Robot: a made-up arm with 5 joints.
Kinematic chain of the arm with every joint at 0, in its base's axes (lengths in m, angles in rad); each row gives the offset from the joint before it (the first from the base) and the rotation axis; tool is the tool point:
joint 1: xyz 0 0 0.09 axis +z
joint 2: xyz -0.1 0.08 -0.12 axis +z
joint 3: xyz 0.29 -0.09 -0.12 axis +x
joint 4: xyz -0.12 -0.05 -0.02 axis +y
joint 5: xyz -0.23 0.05 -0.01 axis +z
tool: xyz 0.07 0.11 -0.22
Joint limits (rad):
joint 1: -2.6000..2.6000
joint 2: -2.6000..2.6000
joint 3: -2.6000..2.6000
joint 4: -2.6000..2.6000
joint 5: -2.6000..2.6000
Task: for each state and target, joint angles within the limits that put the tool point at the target. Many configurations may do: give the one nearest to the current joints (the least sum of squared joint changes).
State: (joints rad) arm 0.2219 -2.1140 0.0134 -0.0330 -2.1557
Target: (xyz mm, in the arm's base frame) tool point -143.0 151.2 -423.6
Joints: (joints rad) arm -0.0435 -2.2371 0.5028 0.0263 -2.2177
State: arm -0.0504 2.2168 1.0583 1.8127 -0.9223
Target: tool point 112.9 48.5 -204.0
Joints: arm -0.2736 1.8709 1.5151 1.5665 -1.4759
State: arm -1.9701 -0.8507 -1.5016 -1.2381 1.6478
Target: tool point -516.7 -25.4 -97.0
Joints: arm -1.5483 -0.4963 -1.8278 -1.5271 1.7805
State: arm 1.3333 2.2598 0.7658 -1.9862 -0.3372
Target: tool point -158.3 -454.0 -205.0
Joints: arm 1.5010 2.6000 0.9767 -1.1985 -0.2671
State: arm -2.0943 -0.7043 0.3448 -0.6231 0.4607
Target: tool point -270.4 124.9 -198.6
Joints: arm -2.4935 -1.3535 0.8745 -1.5020 0.2395
